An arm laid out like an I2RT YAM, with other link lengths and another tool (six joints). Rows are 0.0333 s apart.
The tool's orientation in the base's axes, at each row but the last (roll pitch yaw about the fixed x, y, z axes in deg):
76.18 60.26 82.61
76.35 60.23 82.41
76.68 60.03 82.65
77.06 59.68 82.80
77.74 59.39 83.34
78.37 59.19 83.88
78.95 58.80 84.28
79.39 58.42 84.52
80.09 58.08 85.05
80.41 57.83 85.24
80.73 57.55 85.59
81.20 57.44 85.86
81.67 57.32 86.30
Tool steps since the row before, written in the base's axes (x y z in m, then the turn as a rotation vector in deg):
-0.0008 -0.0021 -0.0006 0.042 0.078 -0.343
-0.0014 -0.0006 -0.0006 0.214 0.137 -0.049
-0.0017 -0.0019 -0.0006 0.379 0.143 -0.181
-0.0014 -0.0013 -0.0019 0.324 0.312 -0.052
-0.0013 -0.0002 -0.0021 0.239 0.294 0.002
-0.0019 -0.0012 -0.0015 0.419 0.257 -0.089
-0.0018 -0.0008 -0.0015 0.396 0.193 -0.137
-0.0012 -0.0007 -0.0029 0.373 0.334 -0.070
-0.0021 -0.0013 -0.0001 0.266 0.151 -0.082
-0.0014 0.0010 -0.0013 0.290 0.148 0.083
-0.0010 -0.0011 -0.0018 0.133 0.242 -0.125
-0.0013 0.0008 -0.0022 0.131 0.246 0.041
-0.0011 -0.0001 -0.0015 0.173 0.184 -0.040
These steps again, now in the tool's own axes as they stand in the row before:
-0.0006 -0.0020 -0.0010 0.339 -0.103 0.007
0.0001 -0.0006 -0.0015 0.124 0.069 0.216
-0.0005 -0.0017 -0.0019 0.252 -0.010 0.365
0.0009 -0.0019 -0.0017 0.222 0.206 0.337
0.0016 -0.0011 -0.0015 0.161 0.227 0.257
0.0006 -0.0016 -0.0021 0.230 0.129 0.424
0.0008 -0.0013 -0.0020 0.237 0.053 0.392
0.0020 -0.0020 -0.0015 0.252 0.210 0.385
-0.0007 -0.0009 -0.0022 0.161 0.059 0.266
0.0016 0.0003 -0.0014 0.021 0.141 0.304
0.0009 -0.0018 -0.0012 0.240 0.125 0.136
0.0022 -0.0004 -0.0014 0.103 0.217 0.148
0.0012 -0.0008 -0.0012 0.139 0.118 0.180

